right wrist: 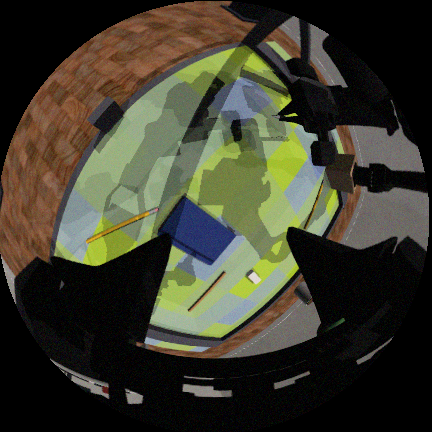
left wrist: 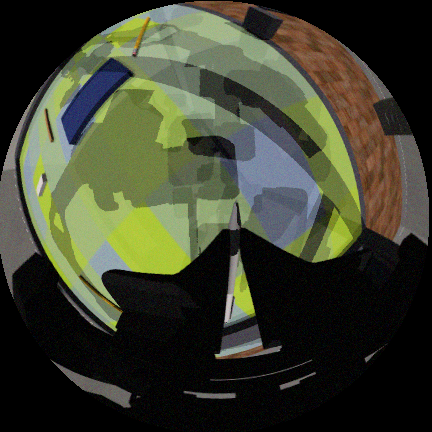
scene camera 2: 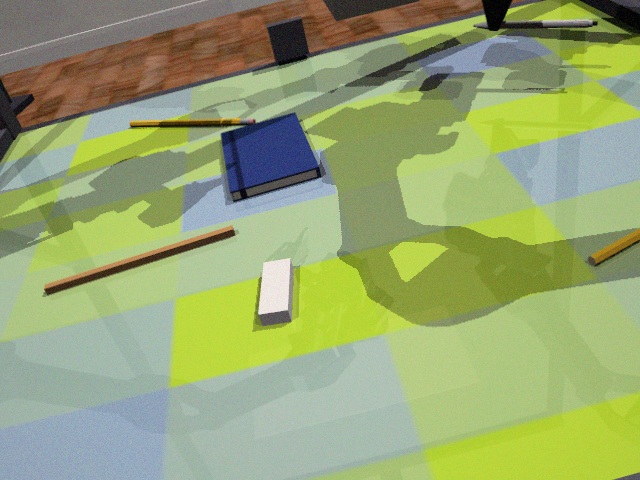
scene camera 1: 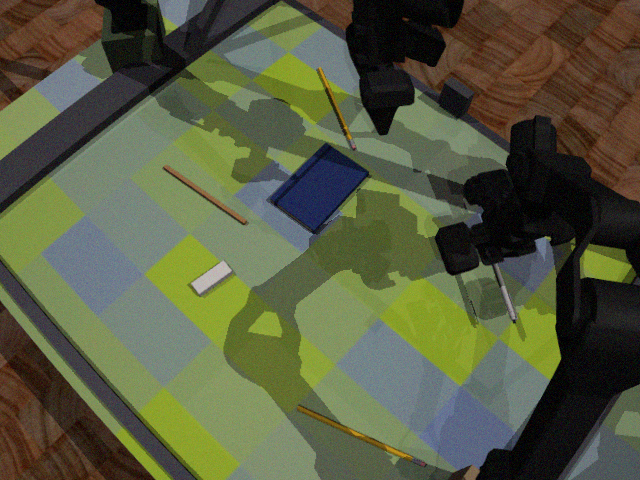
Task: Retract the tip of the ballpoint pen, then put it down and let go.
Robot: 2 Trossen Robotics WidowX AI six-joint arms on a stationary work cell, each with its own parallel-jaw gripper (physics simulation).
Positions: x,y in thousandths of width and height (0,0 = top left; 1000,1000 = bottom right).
Scene:
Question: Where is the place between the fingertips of my left gripper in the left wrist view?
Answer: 541,541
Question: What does the eraser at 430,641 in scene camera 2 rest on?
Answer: The table.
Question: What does the brown pencil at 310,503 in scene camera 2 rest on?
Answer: The table.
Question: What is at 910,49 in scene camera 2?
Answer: A ballpoint pen.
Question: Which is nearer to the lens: the brown pencil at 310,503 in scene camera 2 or the eraser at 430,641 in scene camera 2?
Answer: The eraser.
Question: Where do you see a ballpoint pen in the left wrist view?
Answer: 543,522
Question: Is my right gripper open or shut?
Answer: Open.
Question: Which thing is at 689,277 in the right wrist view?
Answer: My left gripper.

